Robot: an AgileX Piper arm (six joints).
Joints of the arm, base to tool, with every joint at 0 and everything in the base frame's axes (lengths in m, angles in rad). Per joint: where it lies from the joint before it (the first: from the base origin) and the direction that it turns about. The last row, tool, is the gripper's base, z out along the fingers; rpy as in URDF.
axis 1: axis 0 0 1 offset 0 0 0.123
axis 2: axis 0 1 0 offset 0 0 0
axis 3: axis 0 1 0 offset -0.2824 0 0.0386
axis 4: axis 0.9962 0 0.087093 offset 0.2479 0 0.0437
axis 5: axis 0 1 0 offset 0 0 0
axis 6: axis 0.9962 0 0.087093 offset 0.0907 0 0.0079
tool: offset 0 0 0 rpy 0 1.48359 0
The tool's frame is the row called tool.
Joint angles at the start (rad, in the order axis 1, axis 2, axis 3, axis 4, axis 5, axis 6):
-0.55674, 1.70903, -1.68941, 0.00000, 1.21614, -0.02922
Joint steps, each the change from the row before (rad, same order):
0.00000, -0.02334, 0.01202, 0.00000, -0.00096, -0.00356
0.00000, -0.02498, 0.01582, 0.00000, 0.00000, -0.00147
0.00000, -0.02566, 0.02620, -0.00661, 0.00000, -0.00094
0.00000, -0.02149, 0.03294, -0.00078, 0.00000, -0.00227
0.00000, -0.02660, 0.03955, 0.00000, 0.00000, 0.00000
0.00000, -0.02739, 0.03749, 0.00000, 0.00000, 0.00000
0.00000, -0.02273, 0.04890, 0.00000, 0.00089, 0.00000
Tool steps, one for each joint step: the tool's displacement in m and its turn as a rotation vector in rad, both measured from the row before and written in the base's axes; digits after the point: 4 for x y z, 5 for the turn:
-0.0050, 0.0031, 0.0050, -0.00774, -0.00964, 0.00324
-0.0056, 0.0035, 0.0043, -0.00537, -0.00745, 0.00133
-0.0064, 0.0033, 0.0014, -0.00565, 0.00415, 0.00027
-0.0055, 0.0034, -0.0021, 0.00458, 0.01065, 0.00199
-0.0068, 0.0043, -0.0025, 0.00684, 0.01099, 0.00000
-0.0070, 0.0043, -0.0018, 0.00534, 0.00857, 0.00000
-0.0067, 0.0042, -0.0067, 0.01430, 0.02297, -0.00001

